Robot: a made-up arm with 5 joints. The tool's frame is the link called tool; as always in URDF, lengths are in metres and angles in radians.
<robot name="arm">
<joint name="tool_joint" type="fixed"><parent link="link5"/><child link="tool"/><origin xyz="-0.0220 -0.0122 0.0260" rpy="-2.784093 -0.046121 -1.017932"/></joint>
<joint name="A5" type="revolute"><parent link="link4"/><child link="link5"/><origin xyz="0.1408 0.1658 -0.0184" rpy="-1.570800 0.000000 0.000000"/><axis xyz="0 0 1"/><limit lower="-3.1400" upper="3.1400"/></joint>
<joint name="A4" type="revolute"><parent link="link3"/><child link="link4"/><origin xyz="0.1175 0.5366 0.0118"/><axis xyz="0 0 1"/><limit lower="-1.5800" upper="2.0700"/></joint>
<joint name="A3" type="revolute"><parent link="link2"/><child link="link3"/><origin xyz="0.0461 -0.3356 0.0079"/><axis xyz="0 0 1"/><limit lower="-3.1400" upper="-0.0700"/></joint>
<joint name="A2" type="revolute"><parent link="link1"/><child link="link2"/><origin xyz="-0.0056 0.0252 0.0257" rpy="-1.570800 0.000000 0.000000"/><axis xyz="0 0 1"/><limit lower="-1.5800" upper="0.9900"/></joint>
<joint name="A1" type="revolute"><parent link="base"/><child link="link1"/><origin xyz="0.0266 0.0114 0.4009"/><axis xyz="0 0 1"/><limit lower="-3.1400" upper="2.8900"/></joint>
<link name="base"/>
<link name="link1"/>
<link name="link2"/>
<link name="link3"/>
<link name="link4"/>
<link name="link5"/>
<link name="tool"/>
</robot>
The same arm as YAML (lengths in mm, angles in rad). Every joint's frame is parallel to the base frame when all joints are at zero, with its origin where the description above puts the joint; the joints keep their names.
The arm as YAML. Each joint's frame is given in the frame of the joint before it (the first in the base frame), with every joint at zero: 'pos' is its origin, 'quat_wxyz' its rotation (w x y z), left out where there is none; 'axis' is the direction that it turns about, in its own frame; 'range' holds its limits. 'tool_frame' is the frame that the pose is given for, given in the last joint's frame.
length_unit: mm
angle_unit: rad
joints:
  - joint: A1
    pos: [26.6, 11.4, 400.9]
    axis: "+z"
    range: [-3.14, 2.89]
  - joint: A2
    pos: [-5.6, 25.2, 25.7]
    axis: "+y"
    range: [-1.58, 0.99]
  - joint: A3
    pos: [46.1, 7.9, 335.6]
    axis: "+y"
    range: [-3.14, -0.07]
  - joint: A4
    pos: [117.5, 11.8, -536.6]
    axis: "+y"
    range: [-1.58, 2.07]
  - joint: A5
    pos: [140.8, -18.4, -165.8]
    axis: "-z"
    range: [-3.14, 3.14]
tool_frame:
  pos: [-22.0, 12.2, -26.0]
  quat_wxyz: [0.861105, 0.144162, 0.106431, 0.475803]

